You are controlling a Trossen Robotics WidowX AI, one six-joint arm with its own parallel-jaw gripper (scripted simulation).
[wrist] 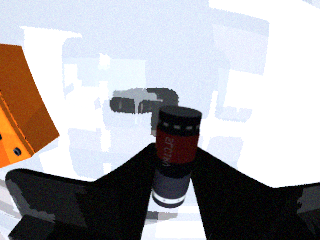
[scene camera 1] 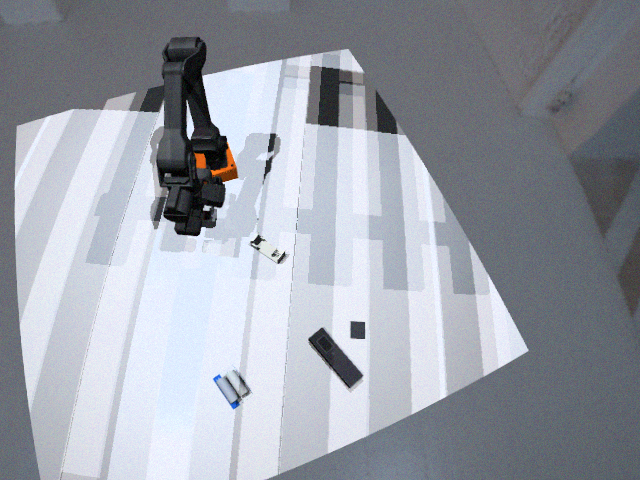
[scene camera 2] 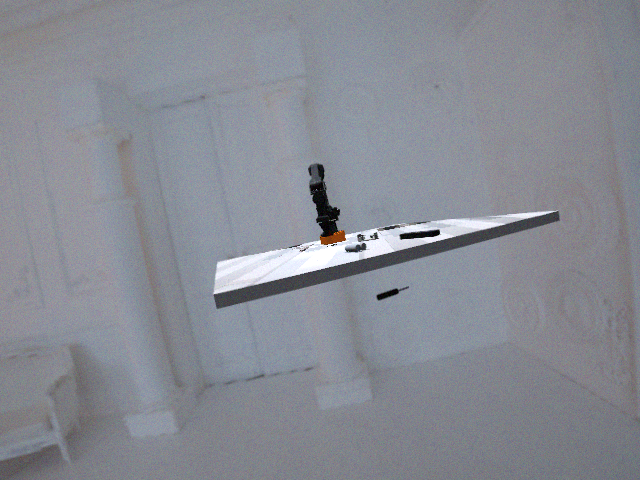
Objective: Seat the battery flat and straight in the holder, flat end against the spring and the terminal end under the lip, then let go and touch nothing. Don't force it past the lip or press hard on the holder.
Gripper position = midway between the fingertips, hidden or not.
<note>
My gripper (scene camera 1: pixel 200 216) carries a battery (wrist: pixel 178 128). Also in view: a black remote-like bar (scene camera 1: pixel 324 344).
My gripper is seen too in the wrist view (wrist: pixel 173 150).
</note>
